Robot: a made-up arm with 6 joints.
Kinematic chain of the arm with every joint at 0, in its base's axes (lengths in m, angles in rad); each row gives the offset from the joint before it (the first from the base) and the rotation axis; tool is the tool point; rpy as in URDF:
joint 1: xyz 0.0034 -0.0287 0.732 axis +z
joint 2: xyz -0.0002 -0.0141 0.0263 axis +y
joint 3: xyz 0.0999 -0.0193 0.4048 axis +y
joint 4: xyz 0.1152 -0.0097 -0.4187 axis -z
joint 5: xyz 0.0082 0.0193 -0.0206 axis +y
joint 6: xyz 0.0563 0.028 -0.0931 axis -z
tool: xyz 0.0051 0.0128 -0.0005 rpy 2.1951 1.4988 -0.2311
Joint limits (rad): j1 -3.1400..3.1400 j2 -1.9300..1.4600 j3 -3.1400..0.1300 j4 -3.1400..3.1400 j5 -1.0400..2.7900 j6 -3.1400..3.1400
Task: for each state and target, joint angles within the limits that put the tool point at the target. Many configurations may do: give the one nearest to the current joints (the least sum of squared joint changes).
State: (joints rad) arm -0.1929 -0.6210 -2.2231 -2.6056 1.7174 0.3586
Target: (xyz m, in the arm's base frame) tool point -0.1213 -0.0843 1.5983
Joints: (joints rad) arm -0.6099 -0.8128 -1.6089 -2.9702 1.9106 0.3732
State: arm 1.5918 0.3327 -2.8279 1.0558 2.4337 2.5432
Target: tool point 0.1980 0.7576 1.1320
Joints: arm 1.2514 0.8595 -2.6165 1.1118 1.9291 2.4862
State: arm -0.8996 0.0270 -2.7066 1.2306 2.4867 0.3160
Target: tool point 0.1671 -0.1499 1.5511
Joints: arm -0.9471 0.1008 -2.7706 1.1719 2.7156 0.3113
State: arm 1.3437 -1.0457 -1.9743 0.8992 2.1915 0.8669
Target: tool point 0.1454 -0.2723 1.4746
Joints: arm 2.3275 -1.0702 -1.8536 0.6658 2.2789 0.9008
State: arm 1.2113 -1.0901 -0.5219 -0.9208 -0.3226 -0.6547
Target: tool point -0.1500 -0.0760 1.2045
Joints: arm 0.8095 -1.7441 -0.5659 -0.9876 -0.6119 -0.6053
